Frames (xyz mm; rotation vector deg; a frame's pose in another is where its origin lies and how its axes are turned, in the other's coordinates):
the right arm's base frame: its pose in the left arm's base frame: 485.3 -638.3 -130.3 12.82 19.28 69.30
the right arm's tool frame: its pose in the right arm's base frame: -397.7 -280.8 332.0 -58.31 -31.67 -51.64
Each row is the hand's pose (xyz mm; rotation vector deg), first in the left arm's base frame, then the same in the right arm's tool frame.
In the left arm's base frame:
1: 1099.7 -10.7 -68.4 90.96 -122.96 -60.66
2: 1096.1 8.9 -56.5 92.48 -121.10 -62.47
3: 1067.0 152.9 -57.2 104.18 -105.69 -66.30
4: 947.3 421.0 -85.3 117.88 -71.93 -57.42
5: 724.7 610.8 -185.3 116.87 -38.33 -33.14
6: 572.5 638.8 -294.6 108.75 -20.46 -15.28
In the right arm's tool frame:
1: 603.3 1005.2 -28.6 51.77 -102.40 -110.34
2: 613.9 1016.9 -11.6 52.99 -100.98 -112.40
3: 645.9 1145.6 51.5 66.76 -89.43 -119.60
4: 641.1 1405.8 190.3 94.39 -59.98 -115.56
5: 490.4 1644.6 316.3 114.26 -26.55 -89.76
6: 328.1 1739.2 340.8 118.48 -7.66 -67.44

